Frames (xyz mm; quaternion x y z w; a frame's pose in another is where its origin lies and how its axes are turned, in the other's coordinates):
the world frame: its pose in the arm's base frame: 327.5 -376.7 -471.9 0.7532 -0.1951 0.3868 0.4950
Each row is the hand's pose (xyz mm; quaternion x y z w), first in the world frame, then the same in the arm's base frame.
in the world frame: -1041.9 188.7 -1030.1 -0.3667 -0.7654 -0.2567 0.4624
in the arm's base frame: -852.3 372.2 -950.9 0.5129 -0.4176 -0.5962 0.4550
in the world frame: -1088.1 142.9 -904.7 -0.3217 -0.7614 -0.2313 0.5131
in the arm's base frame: -801.3 275.6 -1040.4 0.5669 -0.4272 -0.5523 0.4372
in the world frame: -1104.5 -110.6 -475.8 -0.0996 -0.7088 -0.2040 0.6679
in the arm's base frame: -472.9 -0.5 -1294.3 0.7677 -0.3660 -0.3959 0.3462
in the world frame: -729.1 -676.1 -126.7 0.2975 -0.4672 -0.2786 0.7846
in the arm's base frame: 280.3 -34.7 -1412.9 0.9733 -0.0594 -0.1283 0.1809
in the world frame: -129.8 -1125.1 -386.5 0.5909 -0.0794 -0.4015 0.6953
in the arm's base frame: 857.4 446.4 -1160.3 0.9252 0.3560 0.1257 0.0389
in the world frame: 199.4 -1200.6 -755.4 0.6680 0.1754 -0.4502 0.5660
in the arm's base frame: 970.4 839.2 -872.0 -0.7769 -0.5739 -0.2585 0.0146
